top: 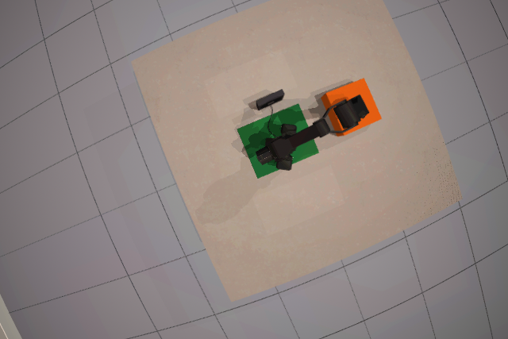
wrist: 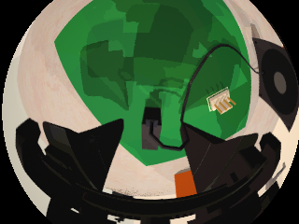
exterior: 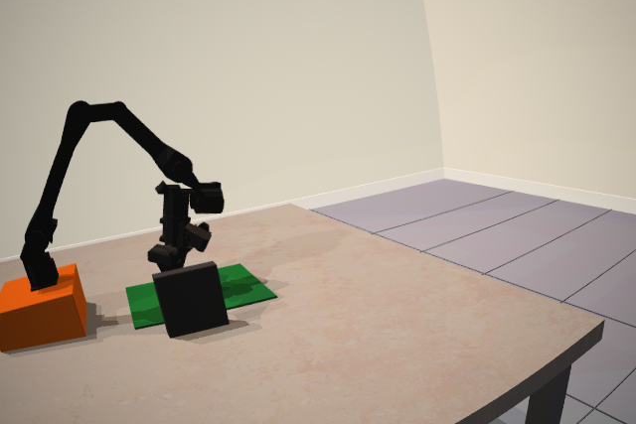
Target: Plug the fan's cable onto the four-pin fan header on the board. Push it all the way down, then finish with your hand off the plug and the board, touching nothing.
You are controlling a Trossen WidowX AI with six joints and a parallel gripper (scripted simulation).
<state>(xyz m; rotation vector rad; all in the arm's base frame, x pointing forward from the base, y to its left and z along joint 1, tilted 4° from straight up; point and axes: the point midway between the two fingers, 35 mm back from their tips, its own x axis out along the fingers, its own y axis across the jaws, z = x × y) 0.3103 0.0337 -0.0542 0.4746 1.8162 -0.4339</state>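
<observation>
Now: gripper tip 3 cm short of the green board, 5 cm to the left of it and 4 cm above it. From my gripper tip the other things lie so: white four-pin header (2 cm behind, 9 cm to the right, 2 cm below); then black fan (1 cm behind, 22 cm to the right, 3 cm above); then dark plug (1 cm behind, 1 cm to the left).
</observation>
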